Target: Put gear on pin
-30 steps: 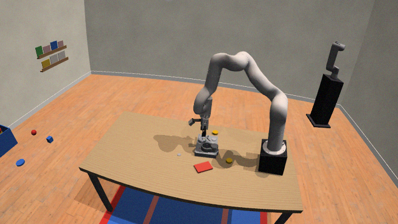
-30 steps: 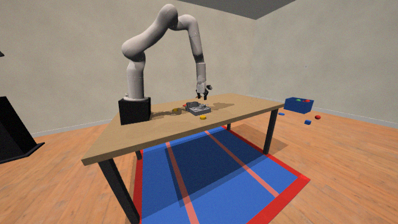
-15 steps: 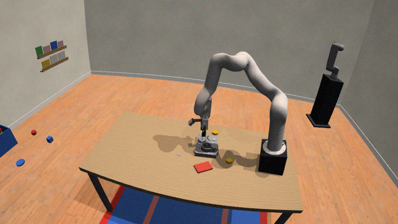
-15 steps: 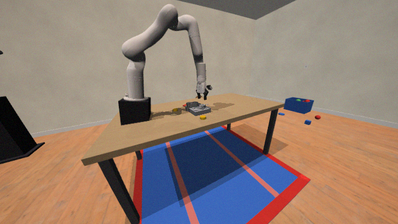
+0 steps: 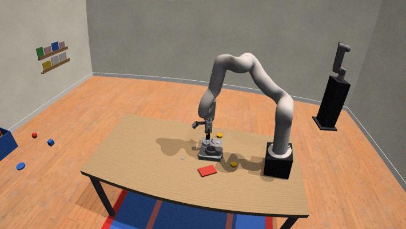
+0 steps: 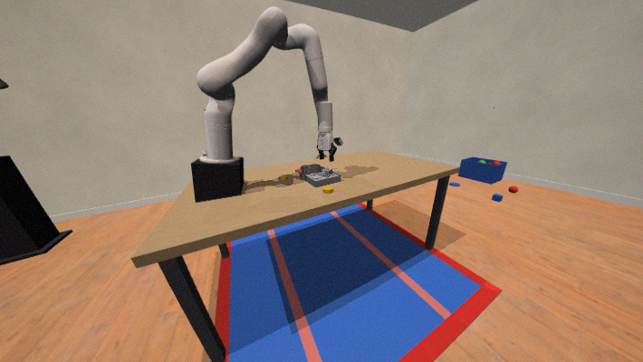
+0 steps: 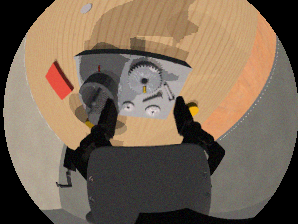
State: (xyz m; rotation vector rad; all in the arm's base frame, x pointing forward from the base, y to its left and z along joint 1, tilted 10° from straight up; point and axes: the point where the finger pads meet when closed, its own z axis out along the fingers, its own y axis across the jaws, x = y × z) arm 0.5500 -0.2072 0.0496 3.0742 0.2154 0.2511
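Now: the toothed gear 80 mm below my hand. Round my hand: small grey disc (170 mm ahead, 150 mm to the left, 130 mm below); red flat tile (20 mm behind, 270 mm to the left, 120 mm below).
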